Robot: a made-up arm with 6 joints.
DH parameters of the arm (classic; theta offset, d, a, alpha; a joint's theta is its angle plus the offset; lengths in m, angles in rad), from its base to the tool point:
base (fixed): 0 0.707 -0.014 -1.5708
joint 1: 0 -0.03 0.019 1.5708
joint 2: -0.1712 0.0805 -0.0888 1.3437
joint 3: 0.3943 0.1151 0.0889 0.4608
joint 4: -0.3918 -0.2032 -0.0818 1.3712
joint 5: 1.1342 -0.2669 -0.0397 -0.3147
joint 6: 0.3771 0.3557 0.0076 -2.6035
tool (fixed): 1.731 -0.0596 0 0
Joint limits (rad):
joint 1: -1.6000..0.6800
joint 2: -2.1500..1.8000
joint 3: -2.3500..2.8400
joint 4: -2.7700..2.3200
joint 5: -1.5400..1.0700
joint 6: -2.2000..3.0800
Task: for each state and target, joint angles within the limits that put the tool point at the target. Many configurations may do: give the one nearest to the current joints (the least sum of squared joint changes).
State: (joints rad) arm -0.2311 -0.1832 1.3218 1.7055 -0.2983 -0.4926
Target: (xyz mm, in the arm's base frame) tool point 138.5 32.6 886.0
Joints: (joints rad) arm 0.0661 -0.5113 1.0121 1.6859 -0.3318 -0.5001
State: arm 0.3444 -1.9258 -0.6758 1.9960 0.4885 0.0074
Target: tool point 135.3 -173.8 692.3
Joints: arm 0.0439 -1.5306 -0.3263 1.8907 0.6540 -0.0394
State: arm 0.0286 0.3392 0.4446 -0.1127 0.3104 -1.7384
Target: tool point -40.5 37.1 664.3
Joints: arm 0.0130 0.2449 0.9367 0.5990 -0.2761 -1.6062
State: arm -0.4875 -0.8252 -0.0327 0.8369 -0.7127 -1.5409
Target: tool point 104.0 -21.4 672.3
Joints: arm -0.2156 -1.0459 -0.0725 1.3607 -0.4032 -1.5945
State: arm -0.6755 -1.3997 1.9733 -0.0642 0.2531 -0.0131
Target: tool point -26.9 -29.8 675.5
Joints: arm -0.4391 -1.2208 2.3931 -0.3115 -0.3028 0.2216
